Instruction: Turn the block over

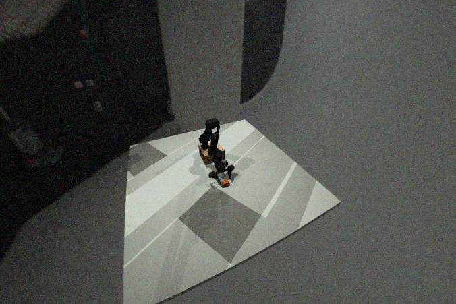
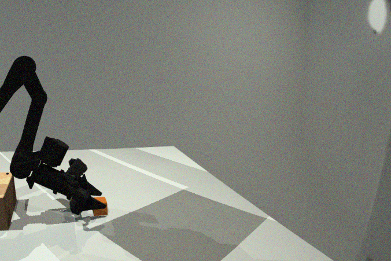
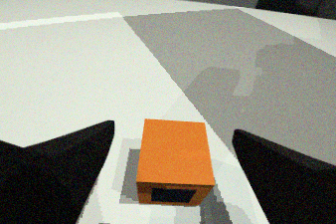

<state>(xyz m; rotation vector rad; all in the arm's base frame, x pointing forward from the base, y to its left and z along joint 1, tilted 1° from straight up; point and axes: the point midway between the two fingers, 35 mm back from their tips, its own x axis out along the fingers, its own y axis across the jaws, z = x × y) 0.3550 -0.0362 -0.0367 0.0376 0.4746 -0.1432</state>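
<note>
My gripper tip is 20 mm past the block and 20 mm above it.
</note>
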